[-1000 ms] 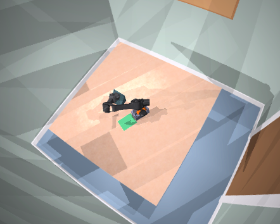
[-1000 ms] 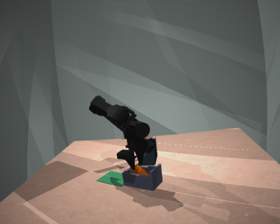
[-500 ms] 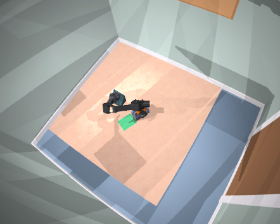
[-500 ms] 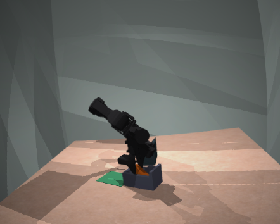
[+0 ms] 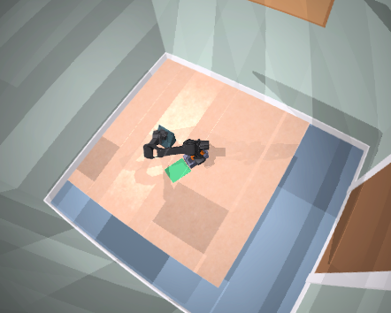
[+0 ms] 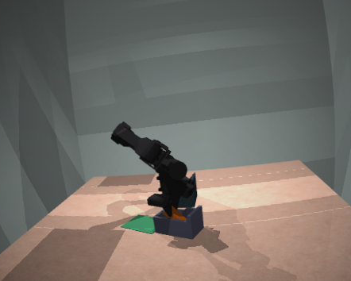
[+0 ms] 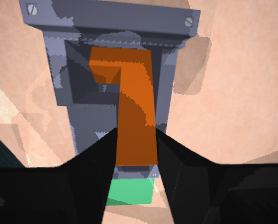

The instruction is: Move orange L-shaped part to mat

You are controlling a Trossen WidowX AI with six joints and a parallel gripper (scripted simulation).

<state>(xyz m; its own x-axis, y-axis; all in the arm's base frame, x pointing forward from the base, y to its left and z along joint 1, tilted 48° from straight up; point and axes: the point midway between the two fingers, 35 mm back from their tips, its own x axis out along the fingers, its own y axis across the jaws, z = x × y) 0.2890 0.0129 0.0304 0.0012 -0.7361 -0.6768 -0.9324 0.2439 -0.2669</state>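
Right now the green mat is 7 cm behind my gripper tip, 13 cm to the right of it and 8 cm below it. Also, from my gripper tip: orange L-shaped part: 4 cm to the left, 3 cm below.
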